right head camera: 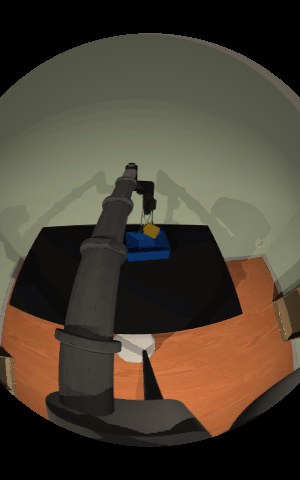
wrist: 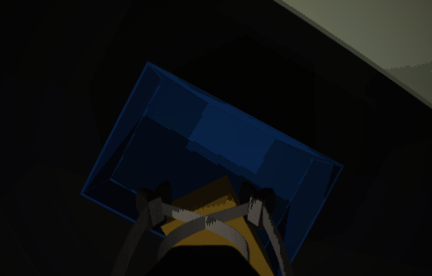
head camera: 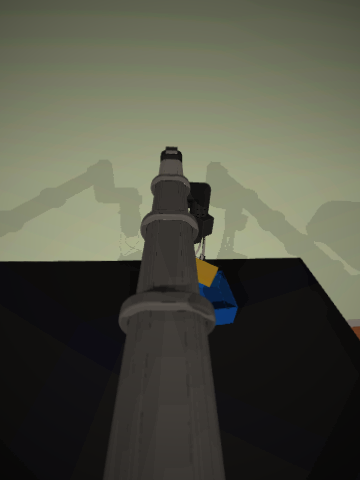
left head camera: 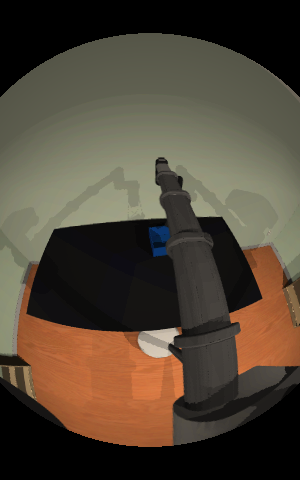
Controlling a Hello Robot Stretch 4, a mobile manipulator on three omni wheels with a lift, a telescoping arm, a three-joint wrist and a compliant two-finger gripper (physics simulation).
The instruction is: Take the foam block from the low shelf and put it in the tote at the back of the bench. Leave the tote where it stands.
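Where they show: gripper, fingertip midpoint: (wrist: 206,195); robot's base, origin of the base link: (right head camera: 134,342) (left head camera: 157,337).
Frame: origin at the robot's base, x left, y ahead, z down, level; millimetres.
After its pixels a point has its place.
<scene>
The yellow foam block (head camera: 207,273) {y 667, x -131, z -977 mm} (right head camera: 151,230) {y 670, x -119, z -978 mm} (wrist: 205,239) {y 697, x -101, z -983 mm} is held tilted between the fingers of my gripper (head camera: 201,256) (right head camera: 147,226) {y 716, x -87, z -937 mm} (wrist: 206,195) {y 716, x -87, z -937 mm}, which is shut on it. The blue tote (head camera: 226,315) {y 632, x -221, z -792 mm} (left head camera: 159,242) {y 721, x -19, z -737 mm} (right head camera: 150,255) {y 619, x -125, z -786 mm} (wrist: 230,135) {y 781, x -88, z -738 mm} stands upright at the back of the bench. In the wrist view the block and fingertips overlap the tote's near side and part of its opening. The gap in height between block and tote cannot be told. In the left head view the arm hides the block.
The black bench (head camera: 280,380) {y 413, x -375, z -735 mm} (left head camera: 110,280) {y 414, x 328, z -735 mm} (right head camera: 190,285) {y 408, x -397, z -735 mm} reaches to near the pale wall behind. My long arm (head camera: 167,380) {y 167, x 0, z -1361 mm} (left head camera: 202,295) {y 134, x 8, z -1361 mm} (right head camera: 92,305) {y 129, x -10, z -1361 mm} stretches over it. A round white object (left head camera: 157,342) {y -37, x 15, z -187 mm} (right head camera: 135,347) {y -37, x -19, z -187 mm} shows at the bench's front edge. A brown box-like object (right head camera: 290,315) {y -241, x -2526, z -118 mm} stands at the right.
</scene>
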